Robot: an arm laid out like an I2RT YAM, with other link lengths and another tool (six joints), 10 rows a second.
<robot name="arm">
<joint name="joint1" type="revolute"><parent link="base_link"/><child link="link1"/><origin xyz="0 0 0.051" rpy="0 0 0"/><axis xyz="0 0 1"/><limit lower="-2.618" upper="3.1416"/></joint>
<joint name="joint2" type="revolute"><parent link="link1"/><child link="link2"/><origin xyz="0.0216 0.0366 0.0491" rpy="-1.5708 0 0"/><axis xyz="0 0 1"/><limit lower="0" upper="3.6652"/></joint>
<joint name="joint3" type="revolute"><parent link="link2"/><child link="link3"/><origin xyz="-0.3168 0 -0.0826" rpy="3.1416 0 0"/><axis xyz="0 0 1"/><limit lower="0" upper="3.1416"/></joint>
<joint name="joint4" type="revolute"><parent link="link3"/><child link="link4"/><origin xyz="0.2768 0.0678 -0.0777" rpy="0 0 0"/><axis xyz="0 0 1"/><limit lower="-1.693" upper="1.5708"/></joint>
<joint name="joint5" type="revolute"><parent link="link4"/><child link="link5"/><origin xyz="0.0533 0.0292 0.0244" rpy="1.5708 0 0"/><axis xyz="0 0 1"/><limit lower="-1.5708" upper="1.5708"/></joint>
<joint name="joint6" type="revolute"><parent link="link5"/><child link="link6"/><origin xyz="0.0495 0 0.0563" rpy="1.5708 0 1.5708"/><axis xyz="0 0 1"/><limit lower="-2.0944" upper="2.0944"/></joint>
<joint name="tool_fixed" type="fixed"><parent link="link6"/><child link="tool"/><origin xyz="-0.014 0.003 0.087" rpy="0 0.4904 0.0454"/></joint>
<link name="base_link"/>
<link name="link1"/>
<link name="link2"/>
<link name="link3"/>
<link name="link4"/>
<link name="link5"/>
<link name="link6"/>
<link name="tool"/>
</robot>
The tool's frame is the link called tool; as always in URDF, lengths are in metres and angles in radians.
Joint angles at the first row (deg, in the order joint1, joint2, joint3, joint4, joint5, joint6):
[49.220, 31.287, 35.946, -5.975, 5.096, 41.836]
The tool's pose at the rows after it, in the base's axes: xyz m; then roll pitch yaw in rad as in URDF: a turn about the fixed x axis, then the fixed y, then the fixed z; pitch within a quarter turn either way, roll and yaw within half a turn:
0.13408 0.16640 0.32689 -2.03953 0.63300 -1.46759
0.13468 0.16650 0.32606 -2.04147 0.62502 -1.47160
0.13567 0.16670 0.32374 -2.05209 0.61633 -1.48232
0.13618 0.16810 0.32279 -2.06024 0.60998 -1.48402
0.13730 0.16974 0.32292 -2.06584 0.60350 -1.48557
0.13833 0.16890 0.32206 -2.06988 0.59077 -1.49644
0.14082 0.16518 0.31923 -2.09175 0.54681 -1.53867
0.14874 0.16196 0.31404 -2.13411 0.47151 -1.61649
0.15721 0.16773 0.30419 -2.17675 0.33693 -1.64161
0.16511 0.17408 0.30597 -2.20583 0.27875 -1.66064
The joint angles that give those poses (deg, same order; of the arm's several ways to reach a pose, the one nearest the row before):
[49.215, 31.991, 36.035, -6.501, 5.269, 41.574]
[49.216, 32.166, 36.121, -6.767, 5.447, 41.310]
[49.220, 32.431, 36.124, -7.207, 5.711, 41.309]
[49.305, 32.870, 36.298, -7.469, 5.625, 41.309]
[49.305, 33.483, 36.650, -7.648, 5.537, 41.220]
[49.221, 33.662, 36.914, -8.347, 5.976, 40.870]
[49.218, 34.186, 38.055, -11.418, 7.815, 40.080]
[49.219, 36.460, 40.160, -15.808, 11.241, 39.467]
[49.221, 41.196, 43.146, -20.987, 12.479, 36.742]
[49.219, 45.071, 46.311, -23.806, 13.268, 36.297]

